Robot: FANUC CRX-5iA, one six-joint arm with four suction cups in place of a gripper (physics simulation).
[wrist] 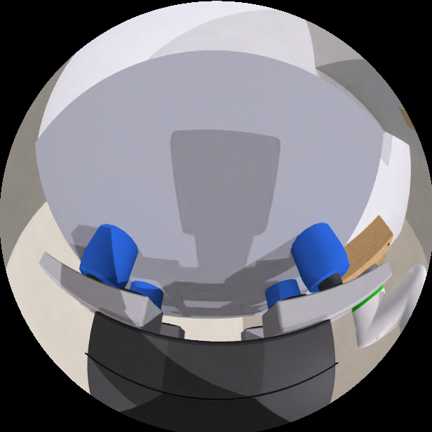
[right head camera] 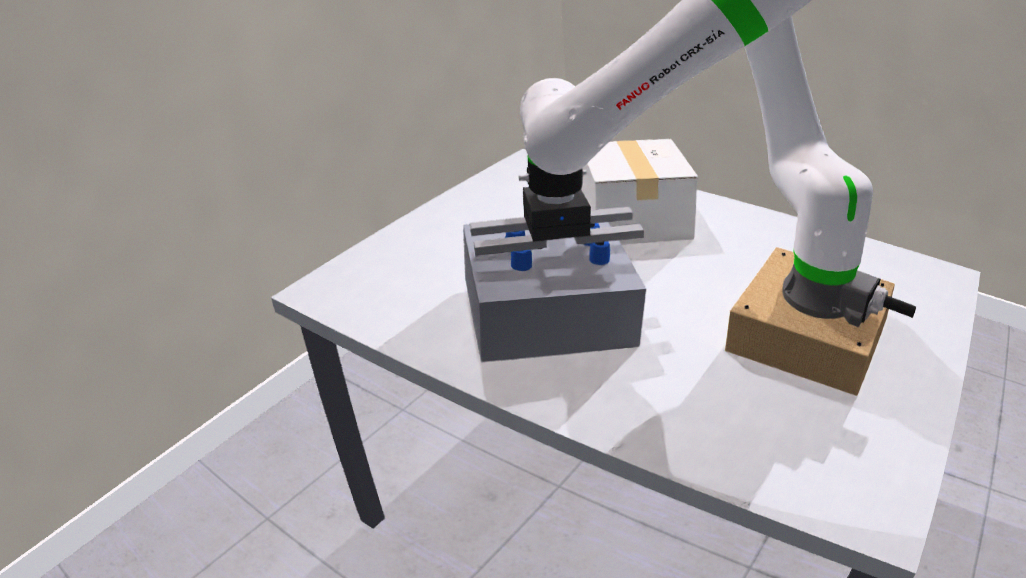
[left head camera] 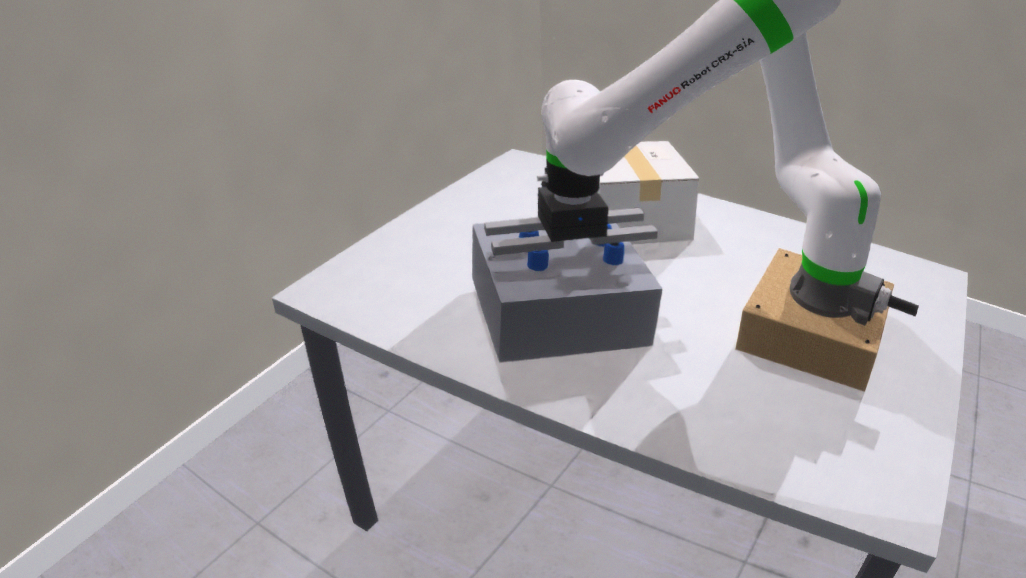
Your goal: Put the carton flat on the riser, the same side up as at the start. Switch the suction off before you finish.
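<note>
The white carton with a tan tape strip stands on the table behind the grey riser, its taped side up. The arm covers its left part in the left head view. It cannot be made out in the wrist view. The grey riser is a low block with a flat top, and no box rests on it. My gripper is over the rear part of the riser top, with its four blue cups pointing down and close to that surface. No carton hangs on the cups. Contact with the riser is unclear.
The robot base stands on a brown wooden block to the right of the riser. The light table has its front edge beyond the riser's near face. The upper arm stretches above the carton's left side.
</note>
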